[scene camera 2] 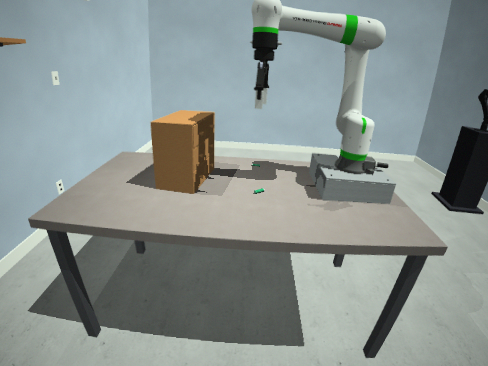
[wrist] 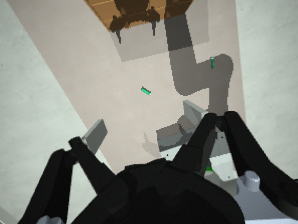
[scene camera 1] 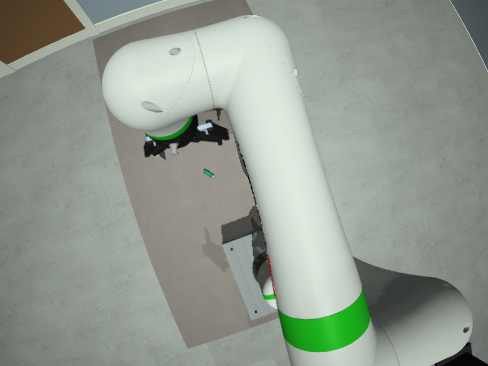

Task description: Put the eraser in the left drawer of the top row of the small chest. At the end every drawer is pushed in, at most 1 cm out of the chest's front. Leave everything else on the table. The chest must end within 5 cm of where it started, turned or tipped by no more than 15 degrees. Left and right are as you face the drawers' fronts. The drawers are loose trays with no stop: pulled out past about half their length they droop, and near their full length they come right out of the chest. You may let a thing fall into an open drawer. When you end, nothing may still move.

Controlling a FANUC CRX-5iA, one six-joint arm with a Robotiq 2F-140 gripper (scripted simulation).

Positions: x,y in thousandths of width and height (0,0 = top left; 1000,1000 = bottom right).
my gripper: scene camera 2 534,291; wrist 485,520; scene camera 1 390,411
